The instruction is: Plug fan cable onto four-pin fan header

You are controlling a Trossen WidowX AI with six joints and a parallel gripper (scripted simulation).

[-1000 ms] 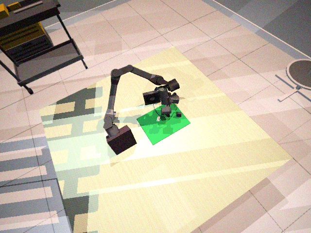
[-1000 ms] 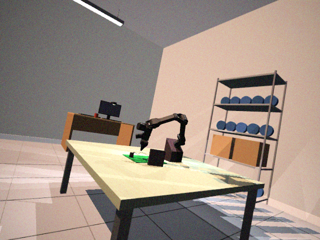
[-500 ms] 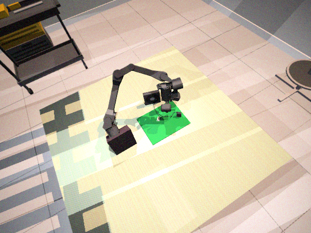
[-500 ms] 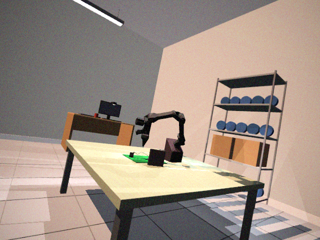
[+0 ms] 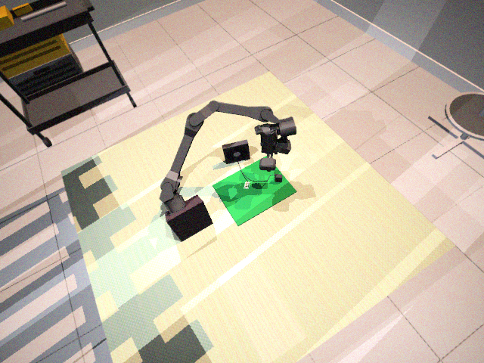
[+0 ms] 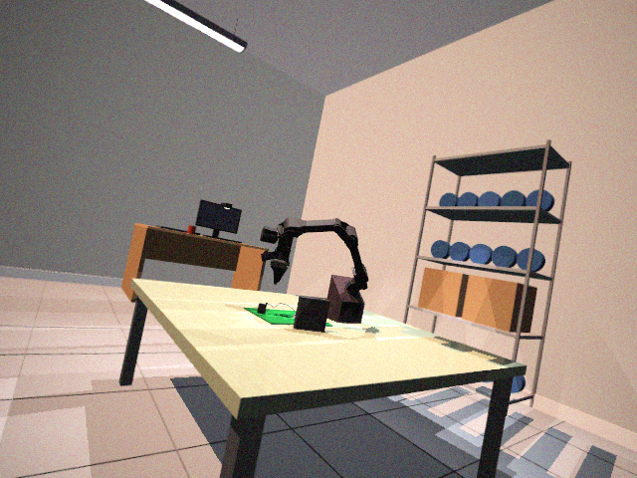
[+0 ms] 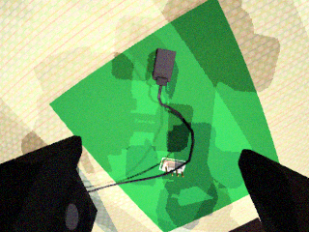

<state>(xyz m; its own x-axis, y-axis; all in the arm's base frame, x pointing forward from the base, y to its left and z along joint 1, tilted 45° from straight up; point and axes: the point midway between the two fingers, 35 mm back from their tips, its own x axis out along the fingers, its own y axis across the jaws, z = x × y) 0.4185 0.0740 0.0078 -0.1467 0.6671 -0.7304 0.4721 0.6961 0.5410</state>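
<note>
The dark fan plug is 12 cm below my gripper tip, 3 cm ahead of it and 2 cm to the right of it. From my gripper tip the other things lie so: fan header (14 cm below, 11 cm behind, 2 cm to the left); green board (15 cm below, 9 cm behind, 1 cm to the right); dark fan block (16 cm to the left, 9 cm behind, 8 cm below).
</note>
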